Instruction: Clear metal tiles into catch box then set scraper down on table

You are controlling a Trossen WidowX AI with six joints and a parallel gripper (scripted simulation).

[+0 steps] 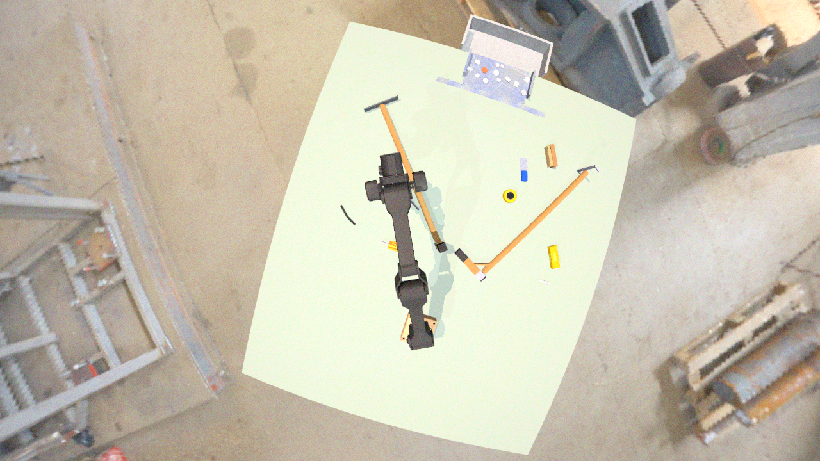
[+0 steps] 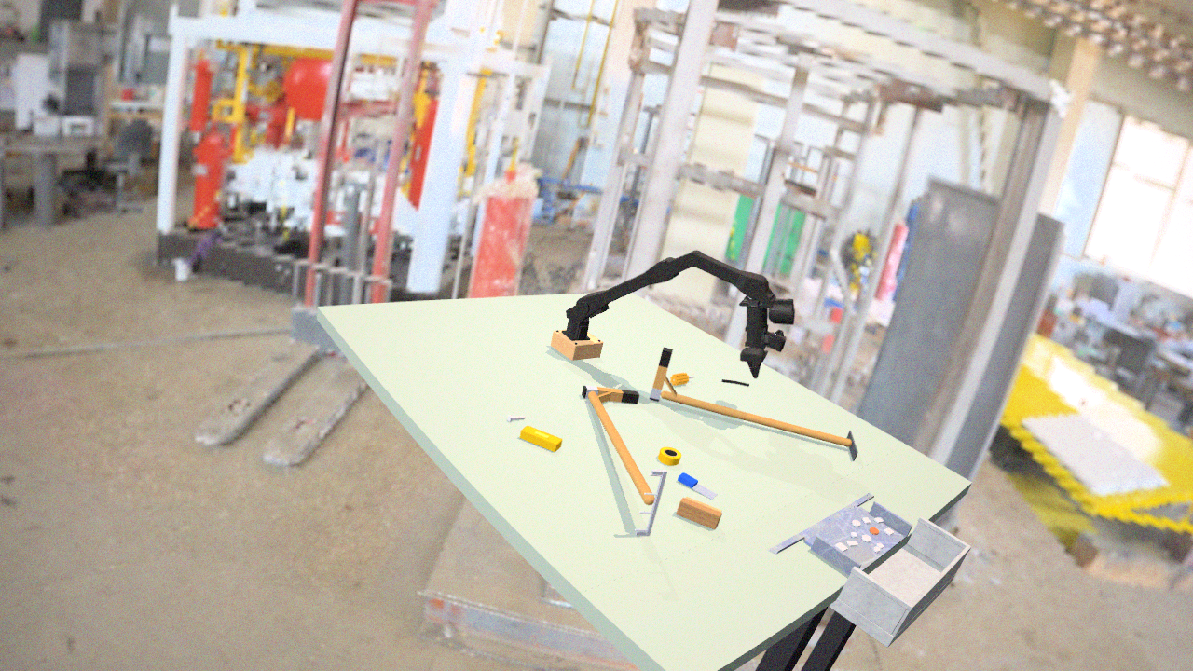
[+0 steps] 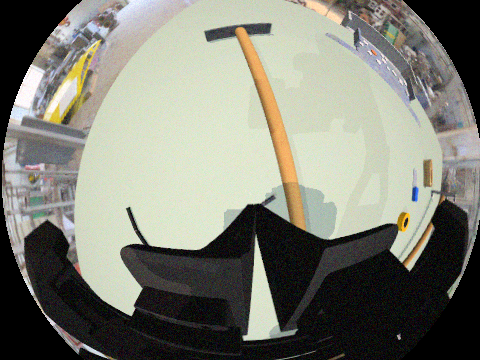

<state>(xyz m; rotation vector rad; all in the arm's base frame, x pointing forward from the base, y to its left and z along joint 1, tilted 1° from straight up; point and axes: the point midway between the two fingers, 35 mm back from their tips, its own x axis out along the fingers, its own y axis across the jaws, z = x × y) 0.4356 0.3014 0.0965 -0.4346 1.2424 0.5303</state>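
Right now my gripper tip is 60 mm short of the long scraper, 20 mm to the left of it and 50 mm above it. Round my gripper tip: black bent piece 170 mm behind, 120 mm to the left, 110 mm below; then yellow tape roll 150 mm ahead, 390 mm to the right, 100 mm below; then yellow-handled screwdriver 200 mm behind, 80 mm to the right, 90 mm below.
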